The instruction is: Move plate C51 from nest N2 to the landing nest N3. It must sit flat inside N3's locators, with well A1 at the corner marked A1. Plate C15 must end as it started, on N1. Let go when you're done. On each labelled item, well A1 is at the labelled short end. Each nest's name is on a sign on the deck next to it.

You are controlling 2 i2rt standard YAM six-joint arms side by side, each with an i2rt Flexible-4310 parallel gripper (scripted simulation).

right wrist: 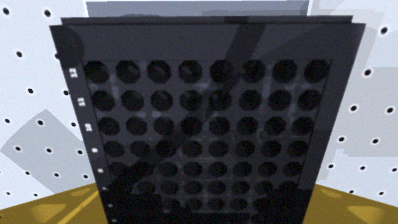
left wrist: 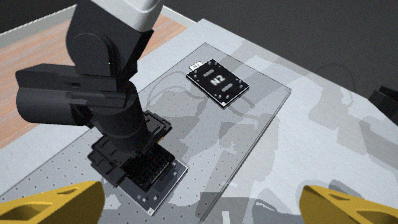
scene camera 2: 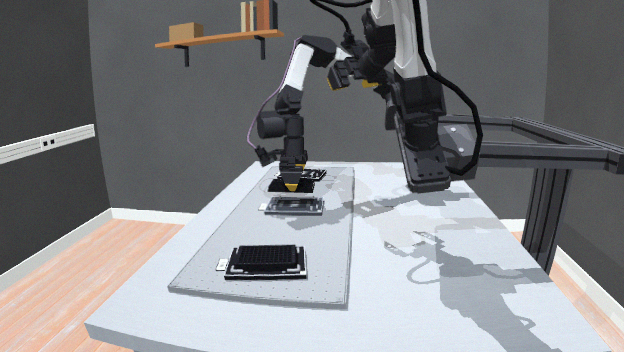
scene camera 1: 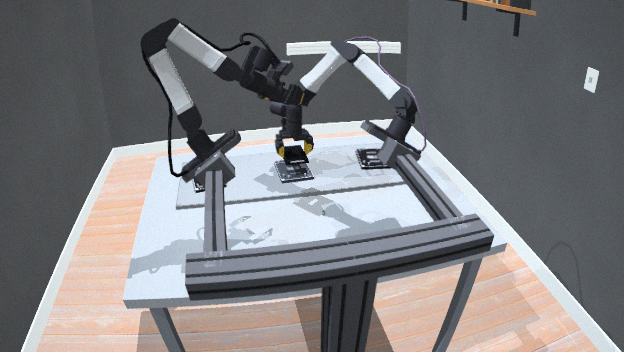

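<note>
My left gripper [scene camera 2: 348, 86] is in view, and I find my left gripper [left wrist: 201, 192] [scene camera 1: 290, 97] in those other views too. I also see my right gripper [scene camera 2: 294, 186], which is visible elsewhere as well: my right gripper [right wrist: 204, 191] [left wrist: 140, 157] [scene camera 1: 294, 156]. Then there are a nest N2 [left wrist: 234, 90] and a nest N3 [left wrist: 160, 189].
</note>
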